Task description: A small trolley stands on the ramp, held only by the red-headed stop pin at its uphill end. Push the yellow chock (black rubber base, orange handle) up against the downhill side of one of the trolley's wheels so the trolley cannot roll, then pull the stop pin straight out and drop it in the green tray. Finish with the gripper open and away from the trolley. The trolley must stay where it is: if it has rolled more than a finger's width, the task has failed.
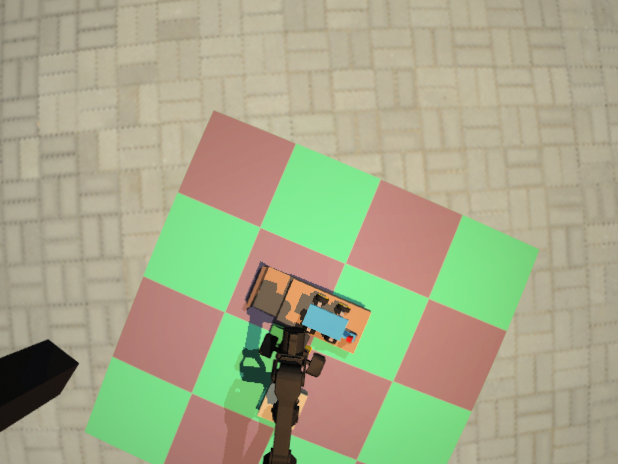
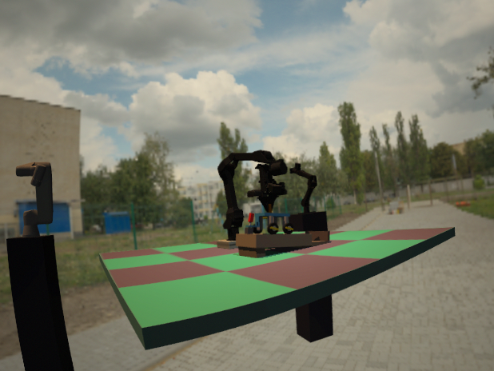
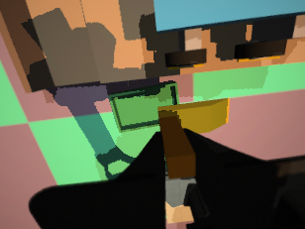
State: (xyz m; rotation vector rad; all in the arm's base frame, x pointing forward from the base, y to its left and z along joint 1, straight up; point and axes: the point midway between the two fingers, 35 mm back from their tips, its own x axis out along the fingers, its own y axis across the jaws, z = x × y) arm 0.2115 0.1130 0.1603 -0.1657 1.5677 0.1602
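My gripper tip is now 140 mm to the left of the red-headed stop pin, 120 mm short of it and 30 mm above it. The rest, counted from my gripper tip: yellow chock: 20 mm to the right, 10 mm below, 10 mm ahead; then green tray: 170 mm below, 30 mm behind, 20 mm to the left; then blue trolley: 120 mm ahead, 50 mm to the right, 50 mm below.
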